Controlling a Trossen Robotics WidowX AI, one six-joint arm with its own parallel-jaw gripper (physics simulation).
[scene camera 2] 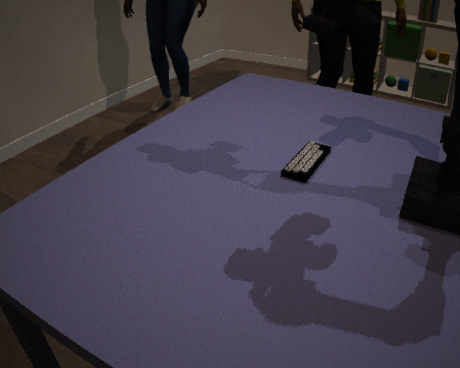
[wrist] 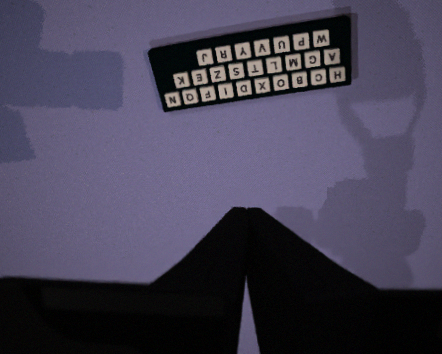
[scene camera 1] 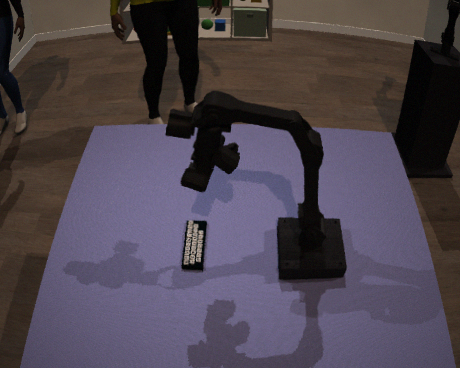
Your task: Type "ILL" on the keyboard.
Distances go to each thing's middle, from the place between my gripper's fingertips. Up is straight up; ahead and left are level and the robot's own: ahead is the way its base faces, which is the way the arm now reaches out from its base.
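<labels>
I find the black keyboard (scene camera 2: 301, 167) 3 cm ahead of my hand and 26 cm below it.
</labels>
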